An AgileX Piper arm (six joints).
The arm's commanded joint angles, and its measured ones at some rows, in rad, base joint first. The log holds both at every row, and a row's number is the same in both.
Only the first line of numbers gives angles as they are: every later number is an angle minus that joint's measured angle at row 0.
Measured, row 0: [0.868, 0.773, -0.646, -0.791, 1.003, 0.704]
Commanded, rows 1 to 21: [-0.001, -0.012, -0.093, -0.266, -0.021, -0.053]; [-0.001, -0.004, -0.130, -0.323, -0.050, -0.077]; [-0.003, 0.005, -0.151, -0.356, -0.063, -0.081]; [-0.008, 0.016, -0.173, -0.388, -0.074, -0.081]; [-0.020, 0.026, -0.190, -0.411, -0.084, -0.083]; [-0.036, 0.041, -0.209, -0.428, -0.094, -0.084]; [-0.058, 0.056, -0.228, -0.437, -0.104, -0.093]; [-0.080, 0.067, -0.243, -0.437, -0.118, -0.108]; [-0.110, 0.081, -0.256, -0.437, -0.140, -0.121]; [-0.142, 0.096, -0.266, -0.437, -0.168, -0.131]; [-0.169, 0.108, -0.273, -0.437, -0.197, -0.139]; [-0.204, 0.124, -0.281, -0.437, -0.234, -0.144]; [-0.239, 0.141, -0.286, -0.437, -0.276, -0.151]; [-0.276, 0.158, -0.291, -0.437, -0.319, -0.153]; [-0.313, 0.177, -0.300, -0.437, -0.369, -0.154]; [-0.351, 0.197, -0.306, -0.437, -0.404, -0.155]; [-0.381, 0.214, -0.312, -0.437, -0.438, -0.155]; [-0.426, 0.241, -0.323, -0.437, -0.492, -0.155]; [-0.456, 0.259, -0.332, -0.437, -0.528, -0.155]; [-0.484, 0.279, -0.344, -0.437, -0.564, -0.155]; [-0.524, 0.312, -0.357, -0.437, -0.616, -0.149]
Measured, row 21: [-0.397, 0.231, -0.311, -0.374, -0.433, -0.130]
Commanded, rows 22 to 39: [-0.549, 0.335, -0.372, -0.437, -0.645, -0.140]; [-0.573, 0.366, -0.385, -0.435, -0.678, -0.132]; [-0.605, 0.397, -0.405, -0.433, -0.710, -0.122]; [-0.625, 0.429, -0.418, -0.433, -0.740, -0.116]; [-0.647, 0.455, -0.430, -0.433, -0.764, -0.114]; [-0.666, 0.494, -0.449, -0.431, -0.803, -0.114]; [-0.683, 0.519, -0.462, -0.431, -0.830, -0.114]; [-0.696, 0.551, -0.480, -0.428, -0.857, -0.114]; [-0.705, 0.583, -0.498, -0.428, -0.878, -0.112]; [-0.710, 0.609, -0.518, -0.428, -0.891, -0.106]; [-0.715, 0.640, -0.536, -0.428, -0.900, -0.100]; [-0.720, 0.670, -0.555, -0.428, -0.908, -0.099]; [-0.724, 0.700, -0.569, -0.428, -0.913, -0.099]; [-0.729, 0.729, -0.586, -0.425, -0.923, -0.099]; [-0.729, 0.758, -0.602, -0.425, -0.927, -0.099]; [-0.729, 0.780, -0.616, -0.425, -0.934, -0.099]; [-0.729, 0.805, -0.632, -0.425, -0.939, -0.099]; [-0.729, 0.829, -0.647, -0.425, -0.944, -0.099]
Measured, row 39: [-0.719, 0.753, -0.583, -0.395, -0.899, -0.092]
